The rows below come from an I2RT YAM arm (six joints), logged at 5 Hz.
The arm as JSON. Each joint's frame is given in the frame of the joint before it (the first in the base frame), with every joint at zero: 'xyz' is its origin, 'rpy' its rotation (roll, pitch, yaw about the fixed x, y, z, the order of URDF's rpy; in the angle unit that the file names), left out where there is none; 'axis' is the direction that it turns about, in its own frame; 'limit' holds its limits. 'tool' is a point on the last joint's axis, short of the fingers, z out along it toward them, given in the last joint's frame.
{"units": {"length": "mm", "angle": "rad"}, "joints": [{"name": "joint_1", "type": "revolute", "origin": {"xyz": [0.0, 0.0, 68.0]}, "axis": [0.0, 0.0, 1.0], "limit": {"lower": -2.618, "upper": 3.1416}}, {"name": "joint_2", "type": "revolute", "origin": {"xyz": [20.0, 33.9, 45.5]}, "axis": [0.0, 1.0, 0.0], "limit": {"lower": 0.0, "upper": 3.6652}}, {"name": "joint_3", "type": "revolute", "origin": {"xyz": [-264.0, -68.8, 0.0]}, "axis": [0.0, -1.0, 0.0], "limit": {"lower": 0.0, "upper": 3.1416}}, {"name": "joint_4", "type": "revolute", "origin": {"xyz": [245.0, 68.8, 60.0]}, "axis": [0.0, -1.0, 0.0], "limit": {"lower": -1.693, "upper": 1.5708}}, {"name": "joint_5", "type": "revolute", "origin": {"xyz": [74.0, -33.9, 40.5]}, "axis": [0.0, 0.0, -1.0], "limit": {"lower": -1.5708, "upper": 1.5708}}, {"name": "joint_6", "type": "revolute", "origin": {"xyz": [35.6, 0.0, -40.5]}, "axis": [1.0, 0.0, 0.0], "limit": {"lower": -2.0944, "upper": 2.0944}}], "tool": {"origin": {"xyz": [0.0, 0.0, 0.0], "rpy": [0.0, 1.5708, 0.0]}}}
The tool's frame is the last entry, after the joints.
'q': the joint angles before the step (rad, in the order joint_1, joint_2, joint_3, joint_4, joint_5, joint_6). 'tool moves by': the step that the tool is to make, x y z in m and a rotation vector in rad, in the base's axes. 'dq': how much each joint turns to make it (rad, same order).
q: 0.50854, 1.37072, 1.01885, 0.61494, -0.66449, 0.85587
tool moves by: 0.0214, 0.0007, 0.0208, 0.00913, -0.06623, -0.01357
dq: -0.03118, 0.07402, 0.12584, -0.00307, -0.02348, -0.02225
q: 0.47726, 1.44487, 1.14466, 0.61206, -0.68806, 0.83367
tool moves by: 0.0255, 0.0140, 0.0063, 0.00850, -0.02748, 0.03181
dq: -0.00041, 0.11691, 0.12205, 0.02793, -0.03213, 0.00734
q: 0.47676, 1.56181, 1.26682, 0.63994, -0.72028, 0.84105
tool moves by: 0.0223, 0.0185, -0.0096, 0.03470, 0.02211, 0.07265
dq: 0.01307, 0.12301, 0.07397, 0.10029, -0.04072, 0.08102
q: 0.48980, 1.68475, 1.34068, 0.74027, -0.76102, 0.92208
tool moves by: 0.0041, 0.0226, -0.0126, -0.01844, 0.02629, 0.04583
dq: 0.04397, 0.05890, 0.03020, -0.00543, -0.00292, -0.00316
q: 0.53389, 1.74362, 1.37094, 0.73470, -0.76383, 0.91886
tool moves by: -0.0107, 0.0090, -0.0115, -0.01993, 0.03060, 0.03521
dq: 0.03242, -0.01333, -0.04795, -0.00188, -0.00297, 0.00001
